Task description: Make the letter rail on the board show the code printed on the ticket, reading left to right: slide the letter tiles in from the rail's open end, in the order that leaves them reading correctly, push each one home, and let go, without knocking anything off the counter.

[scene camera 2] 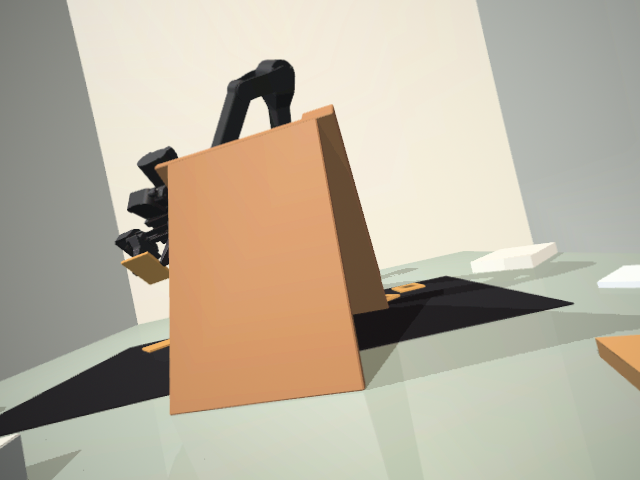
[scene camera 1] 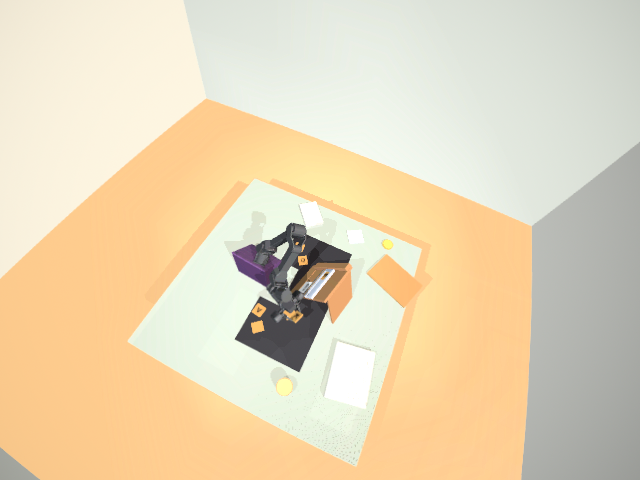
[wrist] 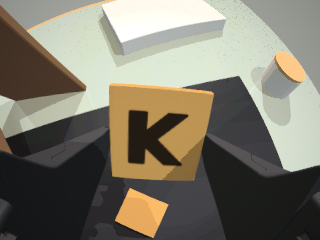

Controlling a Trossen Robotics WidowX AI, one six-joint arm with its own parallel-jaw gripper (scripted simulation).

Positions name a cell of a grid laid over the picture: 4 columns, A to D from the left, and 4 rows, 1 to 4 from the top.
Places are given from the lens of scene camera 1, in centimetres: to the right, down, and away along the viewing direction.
orange slab (scene camera 1: C3): 46, 25, 168
white block (scene camera 1: C4): 16, 69, 136
The marked spots on the orange slab and the white block are 63 cm apart.
